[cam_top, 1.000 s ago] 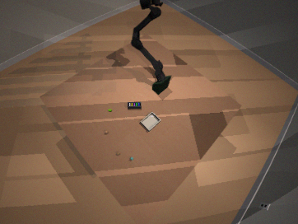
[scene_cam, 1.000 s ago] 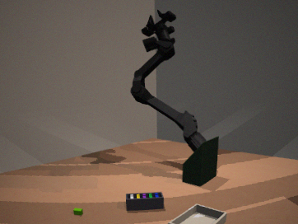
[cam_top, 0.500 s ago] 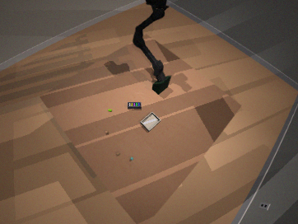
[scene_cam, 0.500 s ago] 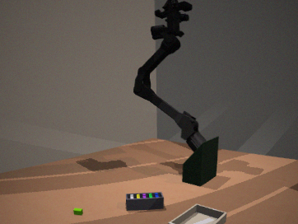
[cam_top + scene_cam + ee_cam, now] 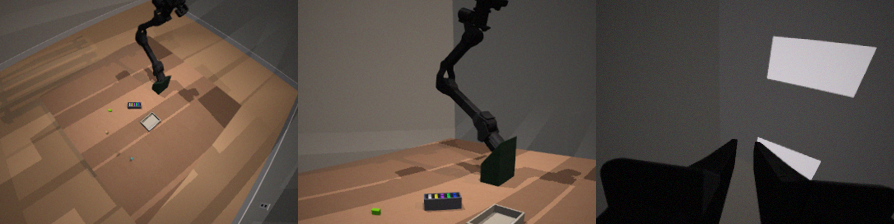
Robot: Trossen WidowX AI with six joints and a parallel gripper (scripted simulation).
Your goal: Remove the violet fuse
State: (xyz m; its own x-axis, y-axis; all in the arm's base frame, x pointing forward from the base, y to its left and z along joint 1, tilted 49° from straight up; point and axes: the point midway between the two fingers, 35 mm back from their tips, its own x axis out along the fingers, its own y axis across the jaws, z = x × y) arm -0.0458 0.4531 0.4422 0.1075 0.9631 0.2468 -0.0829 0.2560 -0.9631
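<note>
My gripper tip is 76 cm above the violet fuse, 28 cm short of it and 2 cm to the right of it. Also, from my gripper tip: grey tray (79 cm below, 26 cm ahead, 22 cm to the left).
</note>
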